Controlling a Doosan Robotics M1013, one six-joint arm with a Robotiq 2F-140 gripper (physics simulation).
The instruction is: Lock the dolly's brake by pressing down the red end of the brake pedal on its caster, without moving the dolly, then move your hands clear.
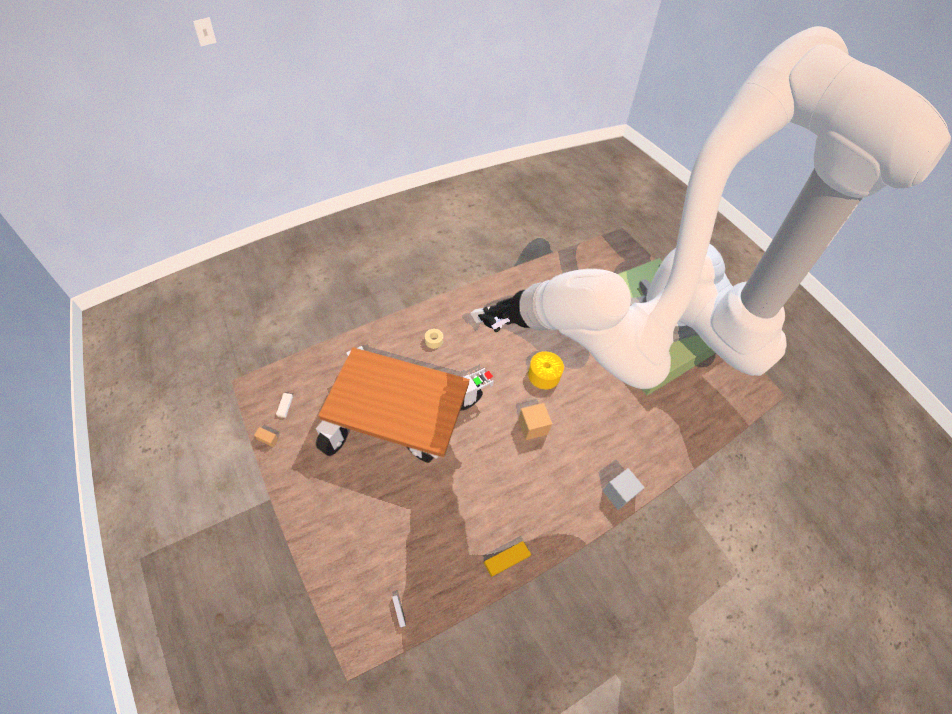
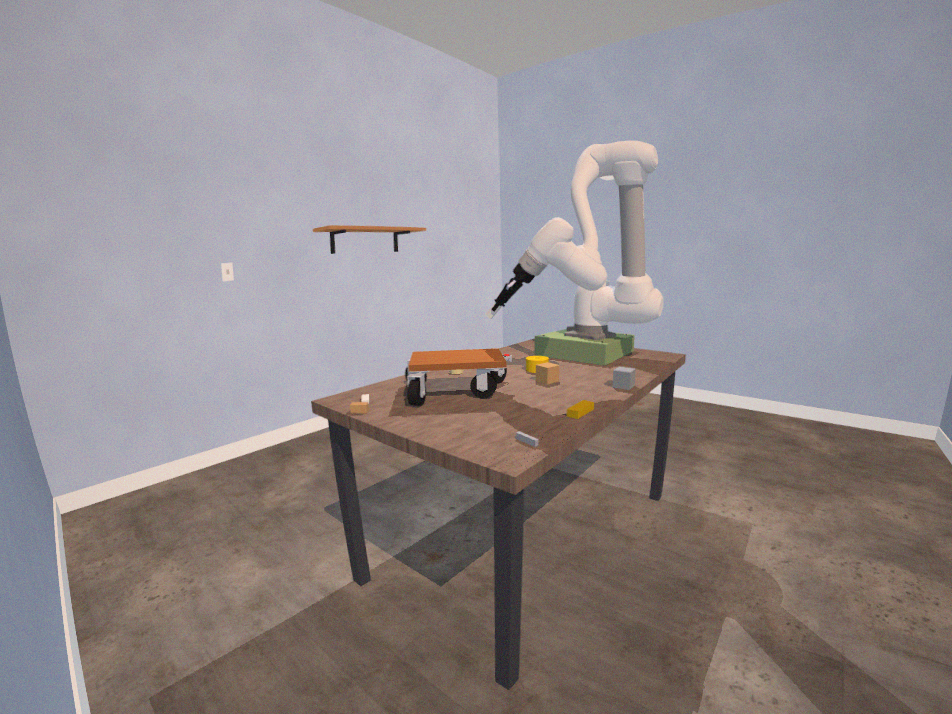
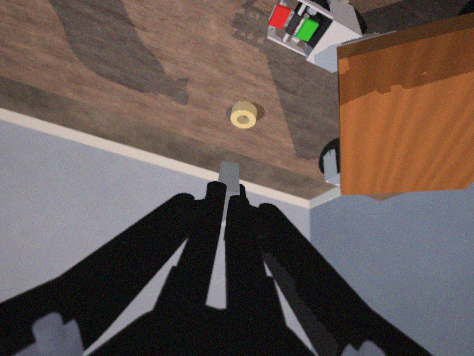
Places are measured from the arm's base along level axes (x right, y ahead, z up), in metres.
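Where they show: gripper, between the fingertips: point(image 1: 475, 316) point(image 2: 488, 316) point(image 3: 228, 175); arm's base, origin of its link: point(image 2: 590, 335).
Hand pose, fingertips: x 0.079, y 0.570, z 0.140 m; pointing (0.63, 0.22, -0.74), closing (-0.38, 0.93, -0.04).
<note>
Each offset is from my fingertips to the top centre of the thing. "*": to the spot under its first point.
The dolly with an orange wooden deck {* dx -0.089, dy +0.230, dz -0.101 m} point(image 1: 394, 399) point(image 2: 457, 358) point(image 3: 407, 120) stands on its casters on the table. The brake pedal sticks out from the caster at the deck's corner nearest the robot base. Its red end {* dx -0.083, dy -0.009, dz -0.136 m} point(image 1: 488, 375) point(image 2: 507, 355) point(image 3: 280, 17) is on the outer side, and its green end {* dx -0.089, dy +0.023, dz -0.139 m} point(image 1: 477, 381) point(image 3: 307, 30) is nearer the deck. Whether the pedal is tilted is too small to tell. My gripper point(image 1: 476, 315) point(image 2: 490, 314) point(image 3: 228, 175) is shut and empty. It hangs above the table, apart from the dolly and the pedal.
A pale yellow ring {dx +0.123, dy +0.060, dz -0.200 m} point(image 1: 428, 342) point(image 3: 243, 106) lies beside the dolly. A yellow round block point(image 1: 545, 371) point(image 2: 536, 365) and a tan cube {dx -0.216, dy -0.082, dz -0.165 m} point(image 1: 535, 420) point(image 2: 547, 375) stand near the pedal. A grey cube {dx -0.461, dy -0.204, dz -0.164 m} point(image 1: 624, 487) point(image 2: 623, 378) and a yellow bar {dx -0.498, dy +0.115, dz -0.203 m} point(image 1: 507, 558) point(image 2: 580, 409) are farther off.
</note>
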